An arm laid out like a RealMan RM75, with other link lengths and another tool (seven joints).
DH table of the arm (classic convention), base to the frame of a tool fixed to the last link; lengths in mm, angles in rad. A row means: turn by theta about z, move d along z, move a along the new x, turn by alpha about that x. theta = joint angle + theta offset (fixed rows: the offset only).
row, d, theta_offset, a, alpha
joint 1, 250.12, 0, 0, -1.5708
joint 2, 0, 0, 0, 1.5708
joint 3, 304.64, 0, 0, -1.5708
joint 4, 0, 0, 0, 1.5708
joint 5, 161.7, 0, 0, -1.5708
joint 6, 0, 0, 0, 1.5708
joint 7, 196.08, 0.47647, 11.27, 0.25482
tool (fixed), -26.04, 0, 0, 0
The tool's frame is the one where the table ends.
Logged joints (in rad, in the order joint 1, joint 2, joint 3, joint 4, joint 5, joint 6, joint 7), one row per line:
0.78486 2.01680 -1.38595 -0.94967 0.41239 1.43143 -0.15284
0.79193 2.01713 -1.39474 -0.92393 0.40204 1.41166 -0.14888
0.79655 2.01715 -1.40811 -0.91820 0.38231 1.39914 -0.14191
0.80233 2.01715 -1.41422 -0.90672 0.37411 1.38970 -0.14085
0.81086 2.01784 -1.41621 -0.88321 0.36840 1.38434 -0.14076
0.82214 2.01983 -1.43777 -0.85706 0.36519 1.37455 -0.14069
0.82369 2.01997 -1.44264 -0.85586 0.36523 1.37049 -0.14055
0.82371 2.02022 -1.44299 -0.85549 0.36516 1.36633 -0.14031
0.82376 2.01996 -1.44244 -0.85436 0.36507 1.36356 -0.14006
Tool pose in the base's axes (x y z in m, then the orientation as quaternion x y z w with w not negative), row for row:
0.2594 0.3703 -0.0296 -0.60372 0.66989 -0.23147 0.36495
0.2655 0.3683 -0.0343 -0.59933 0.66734 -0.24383 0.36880
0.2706 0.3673 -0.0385 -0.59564 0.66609 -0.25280 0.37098
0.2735 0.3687 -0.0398 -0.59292 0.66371 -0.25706 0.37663
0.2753 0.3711 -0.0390 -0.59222 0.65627 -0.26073 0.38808
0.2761 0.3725 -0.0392 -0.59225 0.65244 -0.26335 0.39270
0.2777 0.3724 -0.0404 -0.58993 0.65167 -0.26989 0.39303
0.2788 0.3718 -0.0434 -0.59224 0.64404 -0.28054 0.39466
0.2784 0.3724 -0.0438 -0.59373 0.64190 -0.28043 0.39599
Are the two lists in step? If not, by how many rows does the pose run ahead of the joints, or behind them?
The pose runs 2 rows behind the joints: the pose in row i belongs to the joints in row i - 2.
